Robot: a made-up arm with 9 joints. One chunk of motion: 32 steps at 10 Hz.
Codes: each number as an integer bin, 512 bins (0 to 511) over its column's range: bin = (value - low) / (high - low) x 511, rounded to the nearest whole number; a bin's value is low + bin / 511 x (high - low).
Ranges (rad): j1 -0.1..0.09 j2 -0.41..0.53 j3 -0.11..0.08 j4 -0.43..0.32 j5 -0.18..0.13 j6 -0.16..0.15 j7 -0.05..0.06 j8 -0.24..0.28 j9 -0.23..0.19
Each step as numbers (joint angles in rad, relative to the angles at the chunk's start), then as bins.
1 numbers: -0.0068 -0.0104 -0.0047 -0.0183 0.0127 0.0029 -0.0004 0.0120 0.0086
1 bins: 251 217 283 281 318 269 230 248 290
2 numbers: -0.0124 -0.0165 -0.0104 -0.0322 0.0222 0.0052 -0.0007 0.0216 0.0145
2 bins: 236 214 268 271 333 272 229 257 297
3 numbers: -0.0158 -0.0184 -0.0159 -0.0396 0.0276 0.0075 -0.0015 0.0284 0.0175
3 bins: 226 213 253 266 342 276 225 264 301
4 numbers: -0.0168 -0.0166 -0.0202 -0.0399 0.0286 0.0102 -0.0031 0.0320 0.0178
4 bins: 224 214 242 266 344 281 218 267 301
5 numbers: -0.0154 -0.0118 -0.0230 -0.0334 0.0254 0.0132 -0.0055 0.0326 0.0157
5 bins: 228 216 234 270 339 286 207 268 299
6 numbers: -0.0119 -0.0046 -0.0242 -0.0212 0.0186 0.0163 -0.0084 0.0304 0.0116
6 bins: 237 220 231 279 327 291 193 266 294
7 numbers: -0.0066 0.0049 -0.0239 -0.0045 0.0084 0.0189 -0.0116 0.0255 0.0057
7 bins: 251 226 232 290 311 295 178 261 287
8 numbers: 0.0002 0.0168 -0.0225 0.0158 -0.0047 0.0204 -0.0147 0.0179 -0.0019
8 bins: 269 232 235 304 289 297 164 253 278
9 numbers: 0.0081 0.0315 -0.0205 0.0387 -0.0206 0.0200 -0.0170 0.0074 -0.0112
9 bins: 291 240 241 319 263 297 153 243 266
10 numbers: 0.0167 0.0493 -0.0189 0.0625 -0.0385 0.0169 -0.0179 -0.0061 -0.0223
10 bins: 314 250 245 336 233 292 149 230 253
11 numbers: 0.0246 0.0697 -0.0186 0.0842 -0.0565 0.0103 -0.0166 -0.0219 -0.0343
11 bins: 335 261 246 350 204 281 155 214 238
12 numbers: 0.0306 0.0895 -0.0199 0.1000 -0.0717 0.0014 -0.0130 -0.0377 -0.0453
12 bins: 351 272 242 361 179 266 172 199 225
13 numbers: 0.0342 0.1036 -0.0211 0.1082 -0.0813 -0.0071 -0.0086 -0.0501 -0.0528
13 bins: 361 279 239 367 163 252 192 187 216
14 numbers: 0.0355 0.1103 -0.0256 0.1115 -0.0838 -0.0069 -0.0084 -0.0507 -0.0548
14 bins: 364 283 227 369 159 252 193 186 213
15 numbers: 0.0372 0.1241 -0.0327 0.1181 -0.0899 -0.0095 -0.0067 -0.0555 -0.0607
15 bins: 369 290 208 373 149 248 201 181 206
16 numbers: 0.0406 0.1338 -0.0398 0.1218 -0.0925 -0.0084 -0.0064 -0.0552 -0.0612
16 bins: 378 296 189 376 144 250 203 182 205
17 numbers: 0.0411 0.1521 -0.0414 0.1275 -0.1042 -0.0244 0.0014 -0.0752 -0.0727
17 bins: 379 306 184 380 125 224 239 162 191
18 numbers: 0.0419 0.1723 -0.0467 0.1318 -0.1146 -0.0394 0.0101 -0.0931 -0.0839
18 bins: 382 317 170 383 108 199 279 144 178
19 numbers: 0.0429 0.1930 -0.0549 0.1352 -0.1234 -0.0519 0.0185 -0.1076 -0.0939
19 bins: 384 328 148 385 93 178 318 130 166
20 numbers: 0.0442 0.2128 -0.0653 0.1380 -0.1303 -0.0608 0.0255 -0.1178 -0.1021
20 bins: 388 339 120 387 82 164 351 120 156
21 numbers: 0.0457 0.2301 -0.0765 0.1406 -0.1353 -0.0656 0.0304 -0.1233 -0.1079
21 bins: 392 348 90 389 74 156 373 115 149
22 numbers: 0.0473 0.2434 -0.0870 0.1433 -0.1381 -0.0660 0.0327 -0.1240 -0.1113
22 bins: 396 355 62 391 69 155 384 114 144
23 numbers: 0.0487 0.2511 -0.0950 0.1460 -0.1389 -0.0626 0.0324 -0.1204 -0.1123
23 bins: 400 359 40 392 68 161 383 118 143
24 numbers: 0.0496 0.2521 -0.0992 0.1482 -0.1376 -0.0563 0.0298 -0.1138 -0.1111
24 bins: 402 360 29 394 70 171 371 124 145
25 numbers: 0.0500 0.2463 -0.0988 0.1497 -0.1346 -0.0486 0.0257 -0.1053 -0.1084
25 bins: 403 357 30 395 75 184 352 132 148
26 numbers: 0.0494 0.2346 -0.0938 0.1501 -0.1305 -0.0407 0.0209 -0.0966 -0.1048
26 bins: 402 350 44 395 82 197 329 141 152
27 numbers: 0.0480 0.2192 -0.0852 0.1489 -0.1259 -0.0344 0.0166 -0.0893 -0.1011
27 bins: 398 342 67 394 89 207 309 148 157
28 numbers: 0.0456 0.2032 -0.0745 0.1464 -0.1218 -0.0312 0.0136 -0.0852 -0.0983
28 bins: 392 333 95 393 96 212 295 152 160
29 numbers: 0.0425 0.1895 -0.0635 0.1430 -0.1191 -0.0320 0.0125 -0.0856 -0.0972
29 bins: 383 326 125 390 100 211 290 152 162
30 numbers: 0.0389 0.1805 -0.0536 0.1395 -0.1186 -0.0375 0.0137 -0.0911 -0.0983
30 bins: 374 321 152 388 101 202 296 146 160
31 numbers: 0.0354 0.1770 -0.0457 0.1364 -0.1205 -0.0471 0.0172 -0.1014 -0.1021
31 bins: 364 319 173 386 98 186 312 136 156
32 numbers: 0.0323 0.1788 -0.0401 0.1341 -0.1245 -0.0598 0.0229 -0.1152 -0.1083
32 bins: 356 320 188 384 91 165 339 123 148
